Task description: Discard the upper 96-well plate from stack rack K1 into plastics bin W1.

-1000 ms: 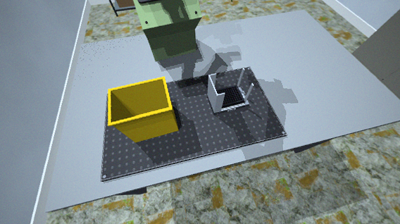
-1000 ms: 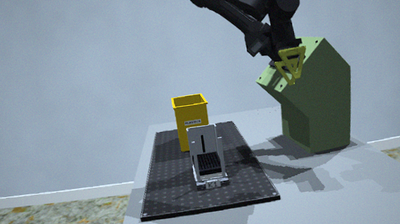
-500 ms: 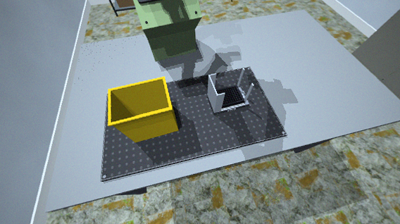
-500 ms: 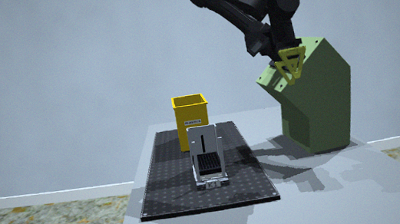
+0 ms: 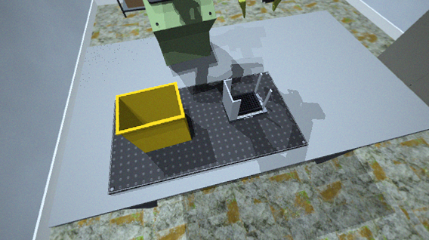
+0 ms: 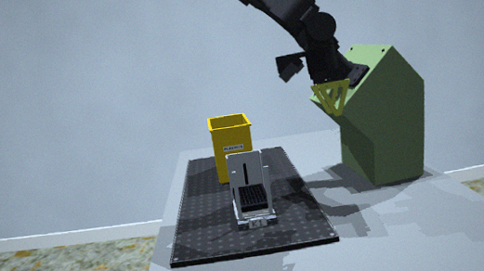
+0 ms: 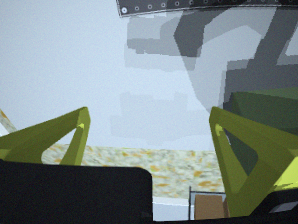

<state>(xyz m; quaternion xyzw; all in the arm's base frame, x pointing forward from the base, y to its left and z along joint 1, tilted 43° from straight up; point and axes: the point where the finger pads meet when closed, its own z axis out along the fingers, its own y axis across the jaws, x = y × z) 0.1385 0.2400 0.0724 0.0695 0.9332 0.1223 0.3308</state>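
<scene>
The black 96-well plate is 20 cm ahead of my hand, 11 cm to the right of it and 22 cm below it. From my hand the other things lie so: yellow plastics bin W1 (20 cm ahead, 42 cm to the right, 17 cm below); then white 96-well plate (20 cm ahead, 11 cm to the right, 23 cm below).
</scene>
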